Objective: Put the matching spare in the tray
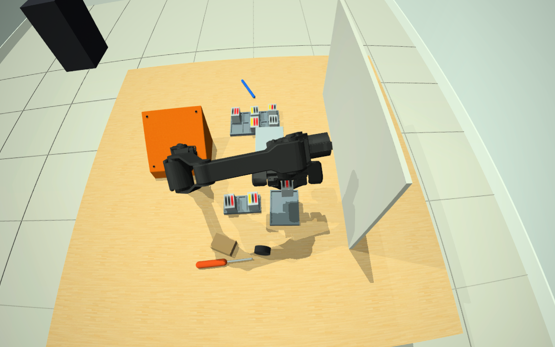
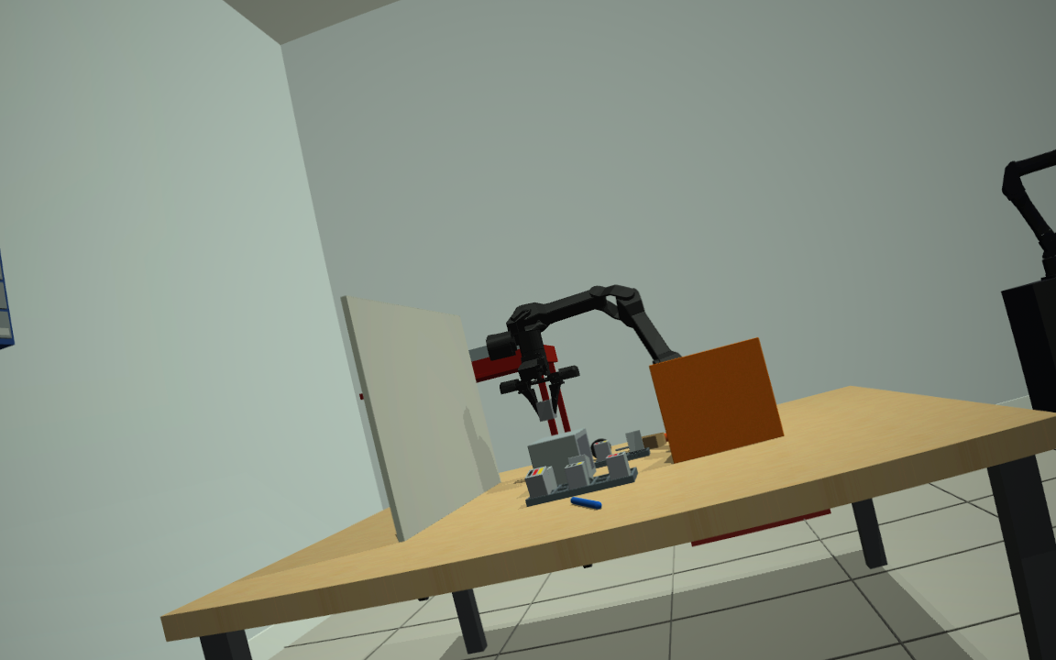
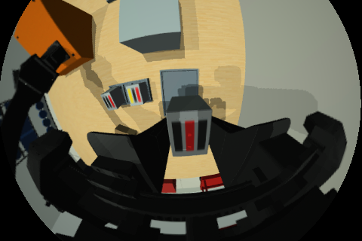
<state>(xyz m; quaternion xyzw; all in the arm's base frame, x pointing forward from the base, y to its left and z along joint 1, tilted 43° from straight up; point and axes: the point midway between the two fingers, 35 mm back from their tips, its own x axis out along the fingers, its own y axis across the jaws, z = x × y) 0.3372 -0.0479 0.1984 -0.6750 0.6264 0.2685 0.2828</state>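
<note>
Now: the grey tray 14 cm below my gripper tip and 1 cm behind it. Also, from my gripper tip: mounted unit 20 cm to the left, 9 cm below, 5 cm behind; black puck 15 cm to the right, 12 cm below, 8 cm behind; grey spare 2 cm above.
</note>
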